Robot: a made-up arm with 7 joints.
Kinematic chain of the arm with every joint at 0, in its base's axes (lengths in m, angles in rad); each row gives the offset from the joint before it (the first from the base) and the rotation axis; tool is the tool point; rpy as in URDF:
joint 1: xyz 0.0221 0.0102 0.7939 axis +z
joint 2: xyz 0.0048 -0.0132 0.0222 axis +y
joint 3: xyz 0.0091 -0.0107 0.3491 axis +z
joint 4: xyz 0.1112 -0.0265 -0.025 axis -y
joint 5: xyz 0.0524 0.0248 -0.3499 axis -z
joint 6: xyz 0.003 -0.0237 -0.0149 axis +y
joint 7: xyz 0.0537 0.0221 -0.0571 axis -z
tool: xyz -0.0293 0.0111 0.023 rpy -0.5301 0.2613 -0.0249
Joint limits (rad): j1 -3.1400..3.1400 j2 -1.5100..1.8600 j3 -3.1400..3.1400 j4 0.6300..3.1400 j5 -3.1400..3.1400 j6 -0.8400..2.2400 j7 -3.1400..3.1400
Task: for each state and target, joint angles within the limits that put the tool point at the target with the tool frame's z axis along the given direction. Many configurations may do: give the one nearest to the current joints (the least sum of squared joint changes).
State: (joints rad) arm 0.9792 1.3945 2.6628 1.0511 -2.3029 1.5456 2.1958
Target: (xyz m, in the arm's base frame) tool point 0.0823 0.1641 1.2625 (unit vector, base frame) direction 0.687 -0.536 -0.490
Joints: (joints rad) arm 1.1743 1.7854 3.0819 0.8944 -2.6958 0.9390 2.4357
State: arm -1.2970 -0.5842 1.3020 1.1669 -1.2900 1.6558 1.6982
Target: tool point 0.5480 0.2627 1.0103 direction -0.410 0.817 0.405
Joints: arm -1.5968 -0.5548 1.7463 1.4184 -1.2487 0.7442 2.2652
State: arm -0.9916 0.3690 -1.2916 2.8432 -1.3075 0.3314 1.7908
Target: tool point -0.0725 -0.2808 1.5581 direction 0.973 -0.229 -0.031
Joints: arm -0.9057 0.1696 -1.4744 2.7924 -1.4693 1.1172 2.1189
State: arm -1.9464 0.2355 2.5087 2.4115 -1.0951 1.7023 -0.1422
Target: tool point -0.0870 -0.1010 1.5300 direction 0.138 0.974 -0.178
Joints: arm -2.5766 0.2955 2.7049 3.0604 -1.1767 1.1653 -0.4615
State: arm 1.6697 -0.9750 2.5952 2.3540 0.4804 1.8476 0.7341
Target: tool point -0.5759 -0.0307 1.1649 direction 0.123 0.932 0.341
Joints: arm 0.8421 -0.4135 2.1186 1.7785 1.4647 1.0035 1.3273
